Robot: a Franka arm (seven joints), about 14 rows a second.
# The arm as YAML. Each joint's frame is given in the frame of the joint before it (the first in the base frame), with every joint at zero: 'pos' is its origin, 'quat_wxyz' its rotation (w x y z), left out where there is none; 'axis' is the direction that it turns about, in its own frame. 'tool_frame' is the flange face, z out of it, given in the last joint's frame.
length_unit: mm
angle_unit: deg
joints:
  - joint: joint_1
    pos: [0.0, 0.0, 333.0]
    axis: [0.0, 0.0, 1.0]
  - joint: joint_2
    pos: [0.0, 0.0, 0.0]
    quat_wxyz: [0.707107, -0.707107, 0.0, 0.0]
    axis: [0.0, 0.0, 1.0]
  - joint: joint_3
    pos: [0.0, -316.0, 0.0]
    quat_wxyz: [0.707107, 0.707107, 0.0, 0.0]
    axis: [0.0, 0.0, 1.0]
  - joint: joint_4
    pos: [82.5, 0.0, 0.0]
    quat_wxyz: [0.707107, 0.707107, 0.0, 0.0]
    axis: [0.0, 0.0, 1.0]
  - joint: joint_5
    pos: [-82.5, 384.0, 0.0]
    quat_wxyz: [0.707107, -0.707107, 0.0, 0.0]
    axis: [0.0, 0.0, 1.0]
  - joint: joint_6
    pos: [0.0, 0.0, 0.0]
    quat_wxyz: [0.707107, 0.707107, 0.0, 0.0]
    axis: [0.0, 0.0, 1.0]
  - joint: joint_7
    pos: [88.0, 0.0, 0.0]
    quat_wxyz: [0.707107, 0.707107, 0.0, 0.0]
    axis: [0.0, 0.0, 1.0]
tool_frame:
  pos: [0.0, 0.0, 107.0]
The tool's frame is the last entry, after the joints.
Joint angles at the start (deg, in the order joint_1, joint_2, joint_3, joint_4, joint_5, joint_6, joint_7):
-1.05, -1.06, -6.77, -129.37, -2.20, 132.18, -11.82
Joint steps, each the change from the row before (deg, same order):
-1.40, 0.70, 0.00, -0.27, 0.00, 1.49, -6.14
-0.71, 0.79, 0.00, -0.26, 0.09, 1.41, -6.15
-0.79, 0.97, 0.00, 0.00, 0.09, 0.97, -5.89
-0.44, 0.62, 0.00, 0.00, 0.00, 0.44, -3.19
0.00, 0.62, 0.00, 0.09, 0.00, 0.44, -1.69
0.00, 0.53, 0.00, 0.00, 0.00, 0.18, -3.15
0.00, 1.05, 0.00, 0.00, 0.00, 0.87, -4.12
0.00, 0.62, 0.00, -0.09, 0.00, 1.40, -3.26
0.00, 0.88, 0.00, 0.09, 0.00, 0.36, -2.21
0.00, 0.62, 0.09, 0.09, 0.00, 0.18, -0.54
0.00, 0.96, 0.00, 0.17, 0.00, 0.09, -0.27
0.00, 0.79, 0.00, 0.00, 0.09, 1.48, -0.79
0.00, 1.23, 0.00, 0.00, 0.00, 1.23, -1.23
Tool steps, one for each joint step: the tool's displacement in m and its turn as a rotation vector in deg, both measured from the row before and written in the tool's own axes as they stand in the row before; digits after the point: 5 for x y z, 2 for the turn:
-0.00169, 0.01243, 0.00642, -0.28, 0.43, -4.78
-0.00105, 0.00614, 0.00713, -0.18, 0.30, -5.42
-0.00168, 0.00689, 0.00759, -0.07, -0.06, -5.07
-0.00155, 0.00359, 0.00513, 0.02, -0.21, -2.77
0.00098, 0.00044, 0.00438, 0.00, -0.11, -1.71
0.00015, -0.00010, 0.00460, 0.17, -0.31, -3.17
0.00101, 0.00038, 0.00835, 0.04, -0.20, -4.16
0.00138, 0.00095, 0.00420, -0.52, 0.46, -3.29
0.00050, 0.00015, 0.00697, 0.25, -0.35, -2.25
0.00098, -0.00042, 0.00483, 0.23, -0.26, -0.65
0.00039, 0.00005, 0.00760, 0.46, -0.53, -0.31
0.00152, 0.00133, 0.00507, -0.53, 0.45, -0.76
0.00084, 0.00038, 0.00958, -0.07, -0.08, -1.29

